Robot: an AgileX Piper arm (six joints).
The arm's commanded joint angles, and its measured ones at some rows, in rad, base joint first. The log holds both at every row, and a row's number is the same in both.
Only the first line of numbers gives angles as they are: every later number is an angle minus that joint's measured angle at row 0.
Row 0, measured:
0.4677, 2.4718, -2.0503, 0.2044, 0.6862, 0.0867
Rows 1 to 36, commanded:
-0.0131, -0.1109, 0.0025, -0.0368, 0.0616, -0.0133
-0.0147, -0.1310, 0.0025, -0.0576, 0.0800, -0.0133
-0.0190, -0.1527, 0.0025, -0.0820, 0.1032, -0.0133
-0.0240, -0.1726, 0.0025, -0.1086, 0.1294, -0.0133
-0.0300, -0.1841, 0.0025, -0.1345, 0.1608, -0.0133
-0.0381, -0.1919, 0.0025, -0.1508, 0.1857, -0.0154
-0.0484, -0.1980, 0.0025, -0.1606, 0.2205, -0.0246
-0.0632, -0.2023, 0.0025, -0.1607, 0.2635, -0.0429
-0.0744, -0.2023, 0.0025, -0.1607, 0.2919, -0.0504
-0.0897, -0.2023, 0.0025, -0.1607, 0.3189, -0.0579
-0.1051, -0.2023, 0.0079, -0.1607, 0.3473, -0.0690
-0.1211, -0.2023, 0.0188, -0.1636, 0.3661, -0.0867
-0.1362, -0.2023, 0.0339, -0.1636, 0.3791, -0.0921
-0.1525, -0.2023, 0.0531, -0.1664, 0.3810, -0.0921
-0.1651, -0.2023, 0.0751, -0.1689, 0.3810, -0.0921
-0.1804, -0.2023, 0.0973, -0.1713, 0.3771, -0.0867
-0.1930, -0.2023, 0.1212, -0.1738, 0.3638, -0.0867
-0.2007, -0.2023, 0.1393, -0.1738, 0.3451, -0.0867
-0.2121, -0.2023, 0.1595, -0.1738, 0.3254, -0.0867
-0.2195, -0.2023, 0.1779, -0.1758, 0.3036, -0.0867
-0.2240, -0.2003, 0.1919, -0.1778, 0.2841, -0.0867
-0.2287, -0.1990, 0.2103, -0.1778, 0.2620, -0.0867
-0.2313, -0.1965, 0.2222, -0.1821, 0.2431, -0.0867
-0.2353, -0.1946, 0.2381, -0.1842, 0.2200, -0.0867
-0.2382, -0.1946, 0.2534, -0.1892, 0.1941, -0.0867
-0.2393, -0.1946, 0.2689, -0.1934, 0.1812, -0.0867
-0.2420, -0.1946, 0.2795, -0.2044, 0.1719, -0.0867
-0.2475, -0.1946, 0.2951, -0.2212, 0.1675, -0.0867
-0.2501, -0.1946, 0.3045, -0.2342, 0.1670, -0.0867
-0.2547, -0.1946, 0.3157, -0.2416, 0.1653, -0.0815
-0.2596, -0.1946, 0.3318, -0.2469, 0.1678, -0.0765
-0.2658, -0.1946, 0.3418, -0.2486, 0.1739, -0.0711
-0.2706, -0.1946, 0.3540, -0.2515, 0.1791, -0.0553
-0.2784, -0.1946, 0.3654, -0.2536, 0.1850, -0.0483
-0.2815, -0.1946, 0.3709, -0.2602, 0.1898, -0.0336
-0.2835, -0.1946, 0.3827, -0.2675, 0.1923, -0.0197
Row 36, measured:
-0.2588, -0.2006, 0.3385, -0.2217, 0.1645, -0.0617
